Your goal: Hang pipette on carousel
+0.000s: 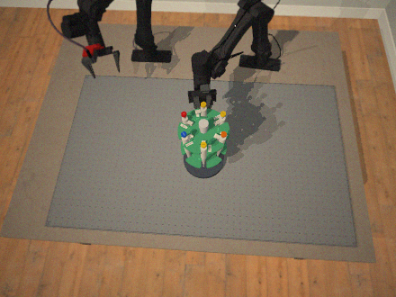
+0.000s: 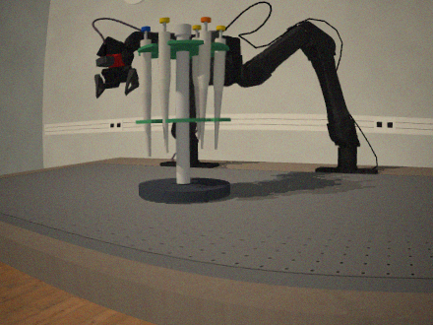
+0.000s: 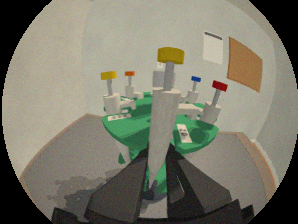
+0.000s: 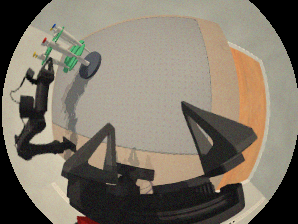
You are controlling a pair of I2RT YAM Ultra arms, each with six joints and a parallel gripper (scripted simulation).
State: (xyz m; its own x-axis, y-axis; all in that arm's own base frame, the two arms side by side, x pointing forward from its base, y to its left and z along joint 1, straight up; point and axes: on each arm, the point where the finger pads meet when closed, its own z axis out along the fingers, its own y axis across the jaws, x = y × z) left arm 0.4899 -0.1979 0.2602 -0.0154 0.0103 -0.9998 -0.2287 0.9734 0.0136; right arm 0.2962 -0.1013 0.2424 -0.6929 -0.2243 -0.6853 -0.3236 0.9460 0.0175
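Now: the pipette 2 cm below my left hand, 1 cm to the right of it and 1 cm ahead of it.
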